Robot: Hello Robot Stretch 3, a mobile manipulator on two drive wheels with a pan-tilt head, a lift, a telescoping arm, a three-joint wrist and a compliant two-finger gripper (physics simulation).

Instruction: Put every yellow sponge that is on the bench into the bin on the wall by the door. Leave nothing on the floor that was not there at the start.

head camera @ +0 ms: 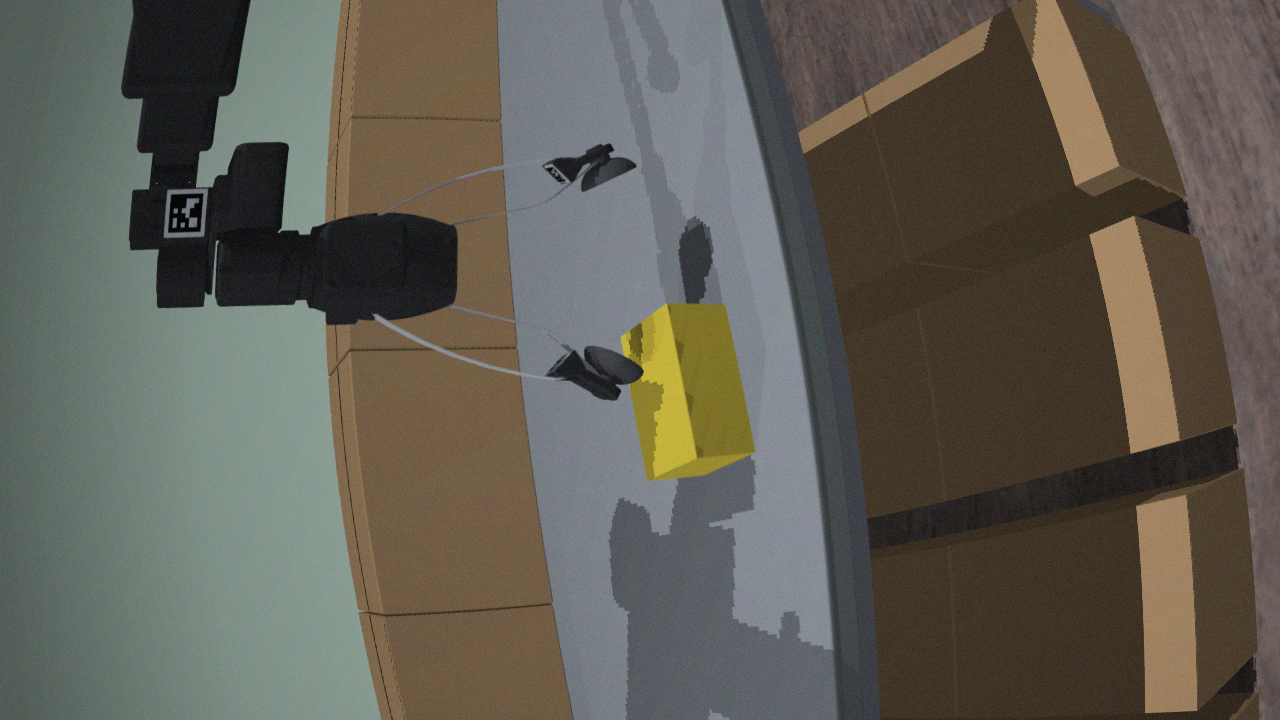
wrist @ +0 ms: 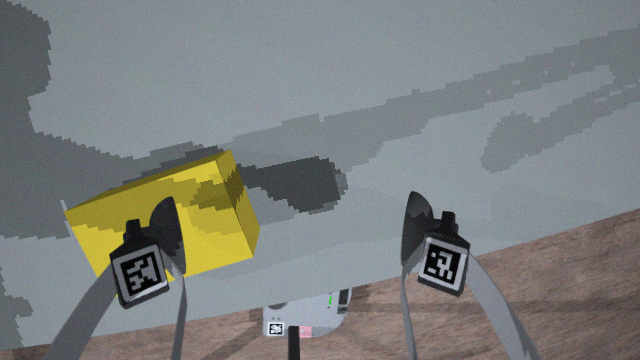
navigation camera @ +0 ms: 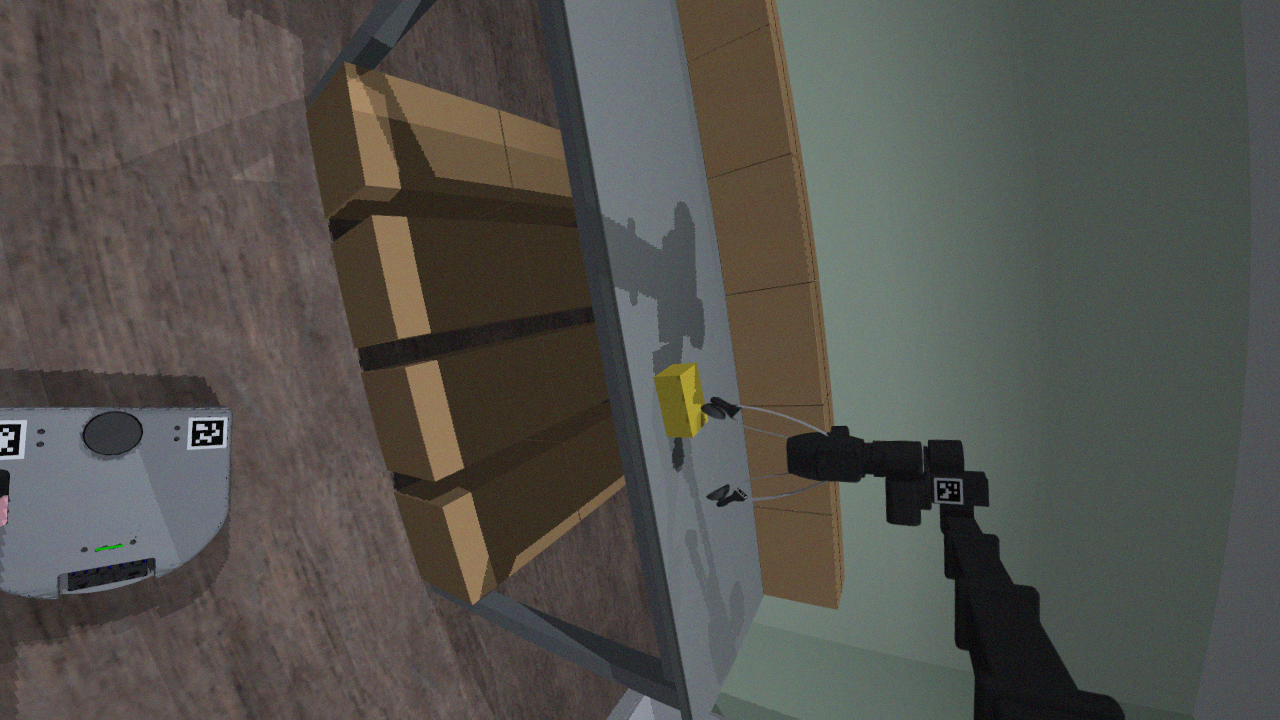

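Seen in the pictures: gripper, fingertip midpoint: (head camera: 635, 267) (wrist: 294, 220) (navigation camera: 704, 451); robot's base, origin of the base link: (navigation camera: 115, 430).
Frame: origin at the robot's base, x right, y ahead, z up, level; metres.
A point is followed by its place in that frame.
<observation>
A yellow sponge (head camera: 716, 385) {x 0.556, y 0.051, z 0.935 m} (navigation camera: 677, 402) {x 0.554, y 0.055, z 0.946 m} (wrist: 215, 240) {x 0.585, y 0.023, z 0.959 m}, block-shaped, lies on the grey bench (head camera: 581, 537) {x 0.778, y 0.200, z 0.914 m} (navigation camera: 626, 89) {x 0.476, y 0.542, z 0.914 m} (wrist: 300, 60) {x 0.696, y -0.021, z 0.914 m}. My gripper (head camera: 610, 268) {x 0.603, y -0.023, z 0.966 m} (navigation camera: 721, 452) {x 0.603, y -0.023, z 0.966 m} (wrist: 294, 220) {x 0.603, y -0.023, z 0.966 m} is open and empty, pointing down over the bench. In the wrist view its left finger overlaps the sponge and hides part of it. The sponge's right end reaches into the left part of the gap between the fingers; the right finger is well clear of it. Whether the left finger touches the sponge, I cannot tell. The wall bin and the door do not show in these views.
A row of tan boxes (head camera: 447, 465) {x 0.877, y 0.147, z 1.003 m} (navigation camera: 769, 340) {x 0.868, y 0.179, z 0.999 m} runs along the bench's back, against the green wall (head camera: 134, 492) {x 2.165, y 0.420, z 1.424 m} (navigation camera: 939, 223) {x 2.058, y 0.789, z 1.446 m}. Large tan boxes (head camera: 1029, 376) (navigation camera: 501, 259) stand under the bench. My base (navigation camera: 53, 510) {x -0.066, y -0.117, z 0.160 m} (wrist: 310, 315) {x -0.066, y -0.124, z 0.160 m} stands on the wood floor in front.
</observation>
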